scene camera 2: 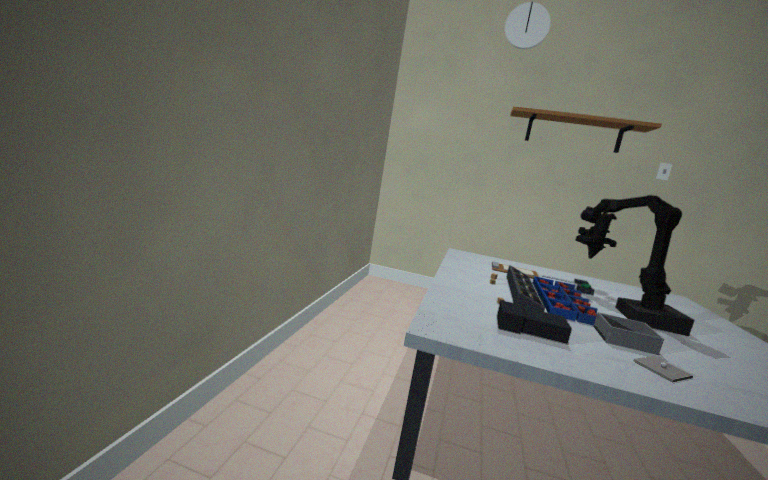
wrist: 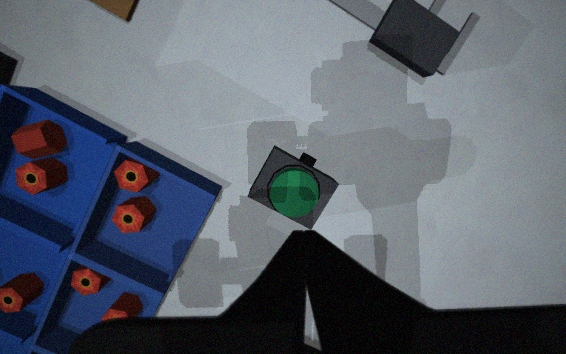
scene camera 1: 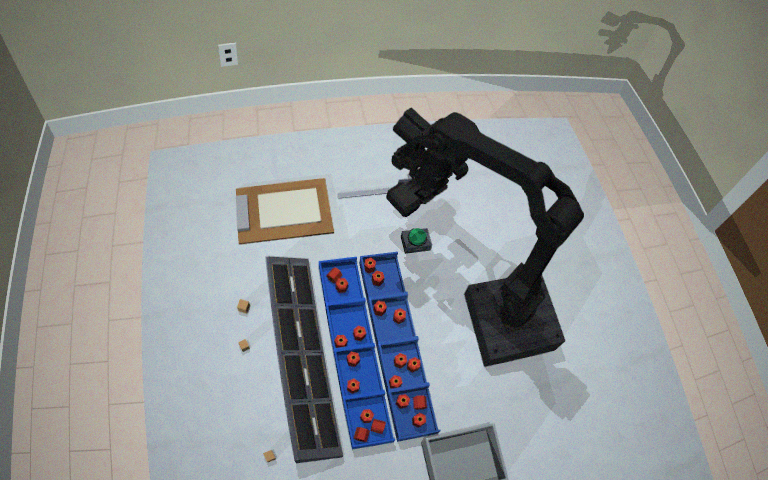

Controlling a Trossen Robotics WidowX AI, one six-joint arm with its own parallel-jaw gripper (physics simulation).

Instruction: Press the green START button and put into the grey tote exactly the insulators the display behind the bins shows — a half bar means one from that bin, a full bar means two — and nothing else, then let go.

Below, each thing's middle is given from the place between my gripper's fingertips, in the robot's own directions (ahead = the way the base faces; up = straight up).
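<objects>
Green START button (wrist: 290, 186): 14 cm below my hand, 1 cm to the left of it, 1 cm behind it. Also from my hand: grey tote (scene camera 1: 477, 446), 14 cm below, 55 cm to the left, 2 cm behind; brown board with cream pad (scene camera 1: 278, 211), 15 cm below, 30 cm ahead, 11 cm to the right; dark box (scene camera 2: 511, 317), 13 cm below, 68 cm to the left, 29 cm ahead.
</objects>
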